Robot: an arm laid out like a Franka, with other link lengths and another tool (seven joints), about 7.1 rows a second.
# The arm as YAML. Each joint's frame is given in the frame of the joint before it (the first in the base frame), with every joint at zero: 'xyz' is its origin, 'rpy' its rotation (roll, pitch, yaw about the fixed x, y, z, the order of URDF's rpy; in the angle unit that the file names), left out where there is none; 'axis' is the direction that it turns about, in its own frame. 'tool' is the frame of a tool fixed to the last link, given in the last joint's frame.
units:
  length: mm
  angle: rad
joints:
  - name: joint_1
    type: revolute
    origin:
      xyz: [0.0, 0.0, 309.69]
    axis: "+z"
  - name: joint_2
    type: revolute
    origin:
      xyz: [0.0, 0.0, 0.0]
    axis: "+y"
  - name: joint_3
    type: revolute
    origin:
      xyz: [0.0, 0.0, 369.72]
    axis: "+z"
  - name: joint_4
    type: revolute
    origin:
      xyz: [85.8, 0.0, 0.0]
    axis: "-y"
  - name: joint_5
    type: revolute
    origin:
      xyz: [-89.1, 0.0, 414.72]
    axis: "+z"
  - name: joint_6
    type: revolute
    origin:
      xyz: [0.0, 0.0, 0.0]
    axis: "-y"
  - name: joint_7
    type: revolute
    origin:
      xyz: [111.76, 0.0, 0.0]
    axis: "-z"
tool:
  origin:
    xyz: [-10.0, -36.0, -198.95]
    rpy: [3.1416, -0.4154, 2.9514]
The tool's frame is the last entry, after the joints.
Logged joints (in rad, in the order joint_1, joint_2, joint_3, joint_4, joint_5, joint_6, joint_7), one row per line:
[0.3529 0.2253 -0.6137 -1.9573 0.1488 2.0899 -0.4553]
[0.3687 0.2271 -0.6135 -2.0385 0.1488 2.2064 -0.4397]
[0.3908 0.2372 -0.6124 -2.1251 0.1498 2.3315 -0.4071]
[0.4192 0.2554 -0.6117 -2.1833 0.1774 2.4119 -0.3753]
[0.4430 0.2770 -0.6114 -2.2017 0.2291 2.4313 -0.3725]
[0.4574 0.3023 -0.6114 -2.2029 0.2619 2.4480 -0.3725]
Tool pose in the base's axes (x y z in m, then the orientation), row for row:
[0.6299 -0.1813 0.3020 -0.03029 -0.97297 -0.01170 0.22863]
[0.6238 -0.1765 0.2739 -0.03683 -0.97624 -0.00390 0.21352]
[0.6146 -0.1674 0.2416 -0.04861 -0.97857 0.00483 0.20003]
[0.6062 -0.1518 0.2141 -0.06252 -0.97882 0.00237 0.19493]
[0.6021 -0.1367 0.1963 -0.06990 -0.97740 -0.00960 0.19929]
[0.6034 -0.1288 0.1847 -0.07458 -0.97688 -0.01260 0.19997]
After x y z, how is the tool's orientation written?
As a quaternion, x y z w.
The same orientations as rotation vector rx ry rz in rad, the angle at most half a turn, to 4 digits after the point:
[-0.0834 -2.6788 -0.0322]
[-0.1022 -2.7093 -0.0108]
[-0.1359 -2.7354 0.0135]
[-0.1752 -2.7436 0.0066]
[-0.1955 -2.7332 -0.0268]
[-0.2085 -2.7308 -0.0352]

